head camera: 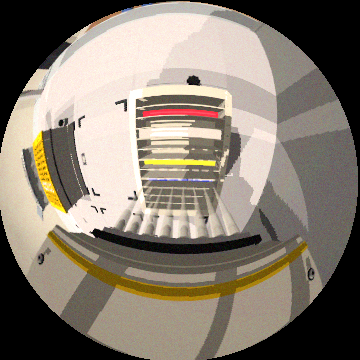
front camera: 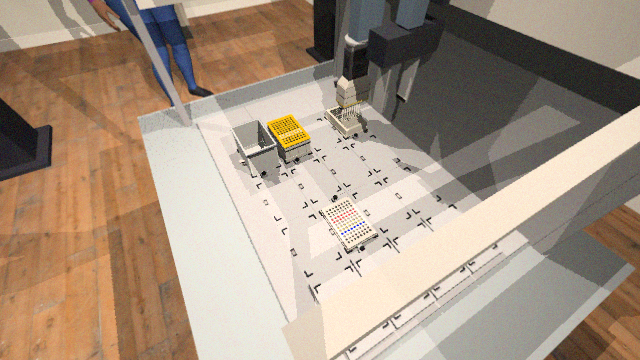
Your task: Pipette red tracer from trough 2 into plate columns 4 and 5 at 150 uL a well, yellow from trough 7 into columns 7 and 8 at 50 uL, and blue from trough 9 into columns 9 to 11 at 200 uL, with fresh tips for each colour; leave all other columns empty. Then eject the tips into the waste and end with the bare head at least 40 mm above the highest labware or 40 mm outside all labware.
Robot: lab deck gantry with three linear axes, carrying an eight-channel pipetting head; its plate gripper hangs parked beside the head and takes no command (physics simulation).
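The pipetting head [front camera: 346, 95] is over the trough block [front camera: 348, 132] [head camera: 134, 145], its pale tips [front camera: 352, 110] reaching down to it. In the head view the block shows a red strip [head camera: 180, 114], a yellow strip [head camera: 180, 163] and a thin blue strip [head camera: 181, 180]; pale channels [head camera: 185, 226] stand at its near end, and where their ends sit is hard to tell. The plate [front camera: 361, 242] shows two red columns, faint yellow columns and one blue column. The yellow tip rack [front camera: 299, 143] [head camera: 47, 172] has a pale band of tips. My parked plate gripper [front camera: 391, 104] is open and empty.
The open grey waste bin [front camera: 265, 161] stands left of the tip rack. The dark gripper carriage [front camera: 395, 44] hangs right of the head. A pale beam [front camera: 450, 220] crosses the front of the deck. A person in blue trousers [front camera: 167, 35] stands behind the left rear corner.
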